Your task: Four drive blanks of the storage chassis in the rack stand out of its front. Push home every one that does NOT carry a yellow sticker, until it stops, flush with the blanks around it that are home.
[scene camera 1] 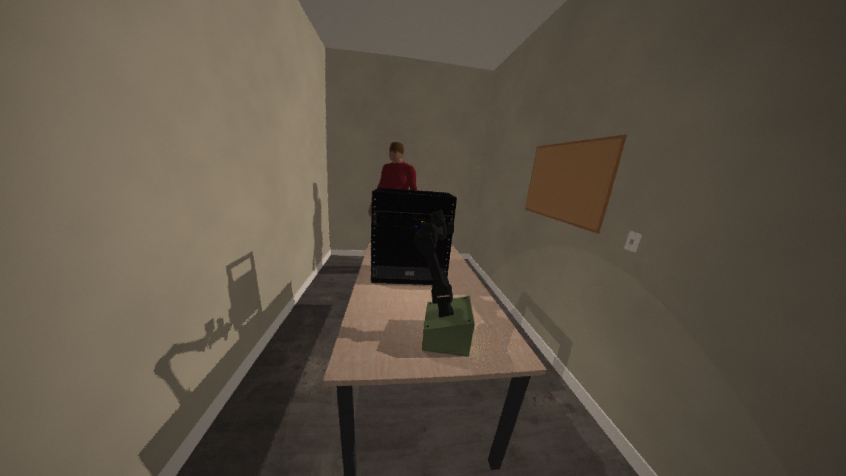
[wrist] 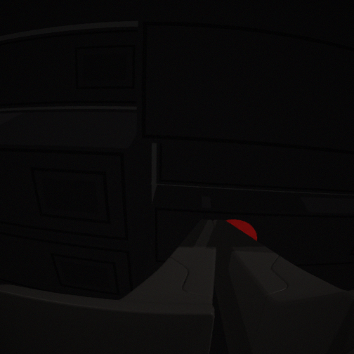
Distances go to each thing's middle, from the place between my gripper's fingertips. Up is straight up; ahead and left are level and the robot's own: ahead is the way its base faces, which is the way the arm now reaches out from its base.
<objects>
I see the black rack (scene camera 1: pixel 395 259) 14 cm to the left of my hand, 14 cm ahead of it and 12 cm below it.
</objects>
